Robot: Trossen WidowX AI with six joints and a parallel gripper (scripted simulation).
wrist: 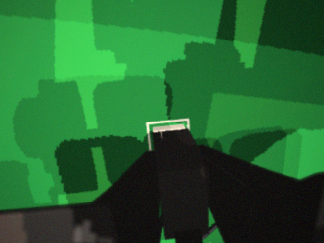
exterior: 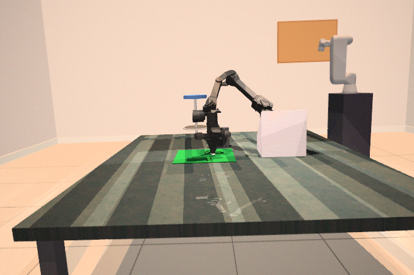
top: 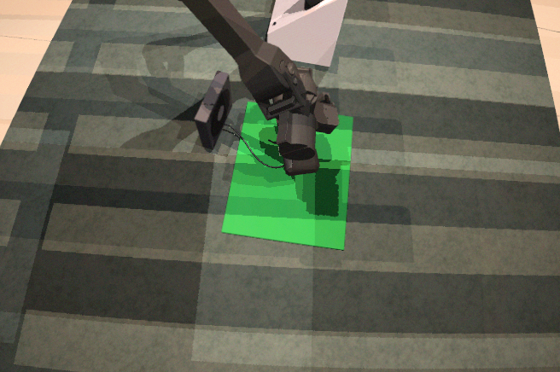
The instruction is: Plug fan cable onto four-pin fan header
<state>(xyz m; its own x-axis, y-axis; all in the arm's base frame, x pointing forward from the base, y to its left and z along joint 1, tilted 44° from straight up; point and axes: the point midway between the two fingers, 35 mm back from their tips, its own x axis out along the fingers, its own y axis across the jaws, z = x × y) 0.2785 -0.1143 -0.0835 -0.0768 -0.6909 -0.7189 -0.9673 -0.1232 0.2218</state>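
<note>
My gripper tip is now 10 mm to the left of the dark fan plug and 10 mm below it. Also, from my gripper tip: dark square fan 40 mm behind, 150 mm to the right, 40 mm above; four-pin header 10 mm to the right, 20 mm below; green board 50 mm ahead, 10 mm to the left, 40 mm below.
</note>
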